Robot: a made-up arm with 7 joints. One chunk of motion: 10 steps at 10 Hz.
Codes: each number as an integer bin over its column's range. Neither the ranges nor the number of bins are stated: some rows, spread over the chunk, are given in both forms.
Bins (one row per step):
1: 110 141 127 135 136 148
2: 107 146 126 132 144 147
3: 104 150 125 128 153 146
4: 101 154 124 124 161 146
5: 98 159 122 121 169 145
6: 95 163 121 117 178 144
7: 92 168 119 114 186 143
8: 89 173 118 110 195 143
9: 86 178 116 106 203 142
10: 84 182 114 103 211 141
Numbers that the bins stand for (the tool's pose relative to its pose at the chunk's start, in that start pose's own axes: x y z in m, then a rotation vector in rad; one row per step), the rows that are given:
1: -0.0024 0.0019 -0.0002 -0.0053 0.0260 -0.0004
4: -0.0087 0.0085 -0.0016 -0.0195 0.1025 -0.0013
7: -0.0151 0.0156 -0.0040 -0.0325 0.1789 -0.0027
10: -0.0207 0.0228 -0.0064 -0.0467 0.2554 -0.0036
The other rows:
2: -0.0045 0.0044 -0.0007 -0.0092 0.0505 -0.0008
3: -0.0066 0.0065 -0.0012 -0.0144 0.0780 -0.0013
5: -0.0108 0.0111 -0.0026 -0.0234 0.1269 -0.0018
6: -0.0129 0.0131 -0.0031 -0.0286 0.1545 -0.0022
8: -0.0172 0.0182 -0.0045 -0.0376 0.2065 -0.0027
9: -0.0193 0.0207 -0.0054 -0.0428 0.2309 -0.0032

